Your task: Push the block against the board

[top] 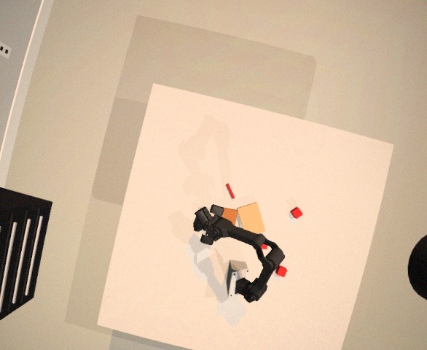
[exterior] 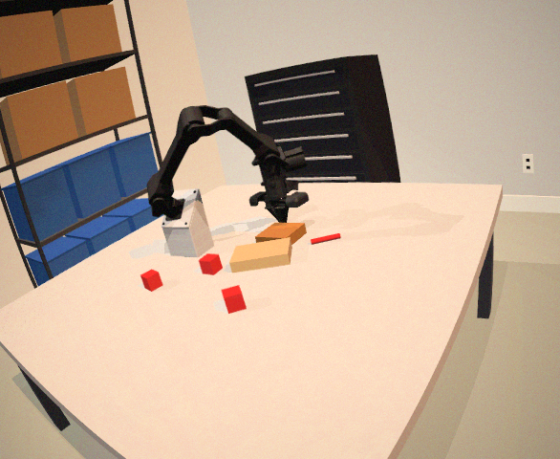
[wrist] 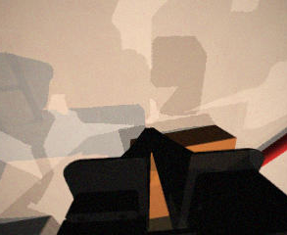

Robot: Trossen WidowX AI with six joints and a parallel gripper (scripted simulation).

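Now: gripper tip 20 mm short of the orange square block and 70 mm to the left of it. From my gripper tip the other things lie so: thin red stick: 160 mm ahead, 80 mm to the right, 10 mm below; tan board: 30 mm ahead, 200 mm to the right.
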